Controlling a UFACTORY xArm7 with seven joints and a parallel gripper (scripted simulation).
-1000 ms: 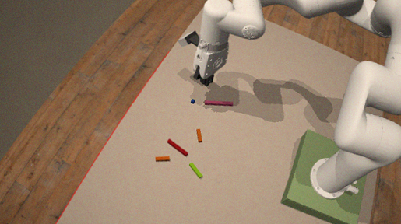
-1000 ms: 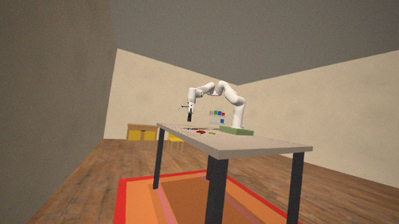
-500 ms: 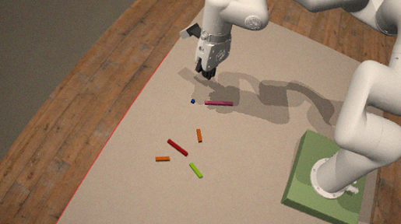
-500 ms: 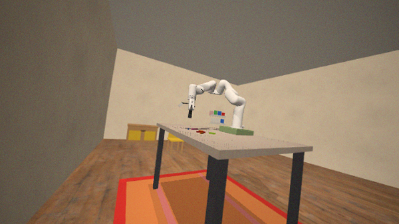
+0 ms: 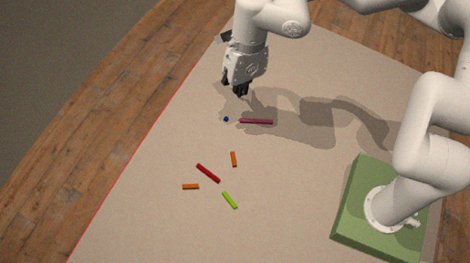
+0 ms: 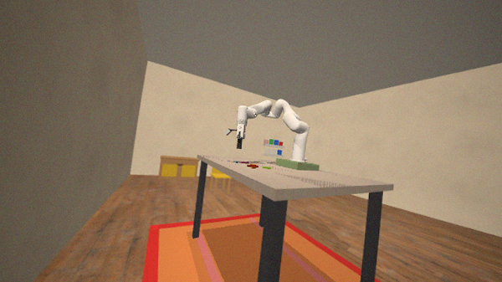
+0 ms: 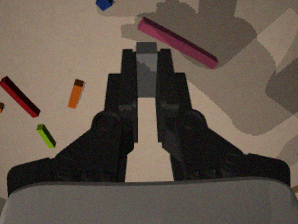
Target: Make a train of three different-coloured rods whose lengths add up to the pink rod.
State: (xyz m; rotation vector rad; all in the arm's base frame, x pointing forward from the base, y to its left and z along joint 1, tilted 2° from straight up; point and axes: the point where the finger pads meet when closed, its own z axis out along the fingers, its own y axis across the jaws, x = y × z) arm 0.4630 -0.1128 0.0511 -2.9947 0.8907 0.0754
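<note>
Right now my hand is 2 cm short of the blue rod, 3 cm to the right of it and 11 cm above it. Also, from my hand: grey rod: 2 cm below; pink rod: 6 cm behind, 11 cm below; red rod: 2 cm behind, 20 cm to the left, 11 cm below.
</note>
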